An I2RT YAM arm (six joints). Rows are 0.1 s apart.
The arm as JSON. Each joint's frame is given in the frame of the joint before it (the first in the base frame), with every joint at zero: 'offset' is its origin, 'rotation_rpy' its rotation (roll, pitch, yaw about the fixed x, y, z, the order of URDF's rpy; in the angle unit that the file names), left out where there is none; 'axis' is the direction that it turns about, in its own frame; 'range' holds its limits. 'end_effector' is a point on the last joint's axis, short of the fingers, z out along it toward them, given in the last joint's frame.
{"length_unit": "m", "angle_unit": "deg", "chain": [
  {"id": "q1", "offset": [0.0, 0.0, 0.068], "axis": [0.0, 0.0, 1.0], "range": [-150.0, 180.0]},
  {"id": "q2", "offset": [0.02, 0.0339, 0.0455], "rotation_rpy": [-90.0, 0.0, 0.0], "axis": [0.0, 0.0, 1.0], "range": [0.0, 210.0]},
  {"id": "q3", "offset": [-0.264, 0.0, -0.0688], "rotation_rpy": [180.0, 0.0, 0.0], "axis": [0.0, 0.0, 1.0], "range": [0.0, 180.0]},
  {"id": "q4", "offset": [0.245, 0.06, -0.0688], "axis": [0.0, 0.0, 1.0], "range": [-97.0, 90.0]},
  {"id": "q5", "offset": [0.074, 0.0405, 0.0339], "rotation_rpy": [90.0, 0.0, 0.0], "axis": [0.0, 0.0, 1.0], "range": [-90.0, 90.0]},
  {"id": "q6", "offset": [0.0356, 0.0, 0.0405], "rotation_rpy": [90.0, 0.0, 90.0], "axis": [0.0, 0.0, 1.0], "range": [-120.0, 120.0]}
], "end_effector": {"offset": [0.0, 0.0, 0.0], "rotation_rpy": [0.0, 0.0, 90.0]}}
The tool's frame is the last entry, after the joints.
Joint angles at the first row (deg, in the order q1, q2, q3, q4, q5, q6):
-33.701 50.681 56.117 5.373 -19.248 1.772
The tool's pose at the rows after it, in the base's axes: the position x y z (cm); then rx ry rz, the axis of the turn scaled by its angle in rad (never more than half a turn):
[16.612, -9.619, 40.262, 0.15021, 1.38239, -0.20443]
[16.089, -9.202, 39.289, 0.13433, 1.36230, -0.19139]
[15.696, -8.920, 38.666, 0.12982, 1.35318, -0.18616]
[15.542, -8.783, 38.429, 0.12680, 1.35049, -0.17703]
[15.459, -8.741, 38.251, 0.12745, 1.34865, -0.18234]
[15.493, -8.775, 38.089, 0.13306, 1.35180, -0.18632]
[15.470, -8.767, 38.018, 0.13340, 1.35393, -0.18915]
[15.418, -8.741, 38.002, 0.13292, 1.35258, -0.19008]
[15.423, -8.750, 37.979, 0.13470, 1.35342, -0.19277]
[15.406, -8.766, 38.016, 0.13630, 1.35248, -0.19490]
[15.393, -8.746, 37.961, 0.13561, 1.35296, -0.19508]
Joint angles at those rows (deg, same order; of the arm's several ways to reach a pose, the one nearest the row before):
-33.736 48.257 50.912 8.539 -20.153 3.079
-33.731 46.057 47.457 11.169 -21.095 3.685
-33.734 44.494 45.366 12.300 -21.392 4.021
-33.715 43.862 44.585 12.654 -21.780 4.384
-33.709 43.507 44.046 12.934 -21.559 4.230
-33.670 43.505 43.771 12.953 -21.182 4.131
-33.672 43.397 43.638 12.842 -21.092 3.966
-33.696 43.241 43.530 12.881 -21.095 3.955
-33.679 43.241 43.505 12.833 -20.922 3.868
-33.736 43.243 43.572 12.811 -20.836 3.866
-33.705 43.155 43.436 12.834 -20.830 3.817

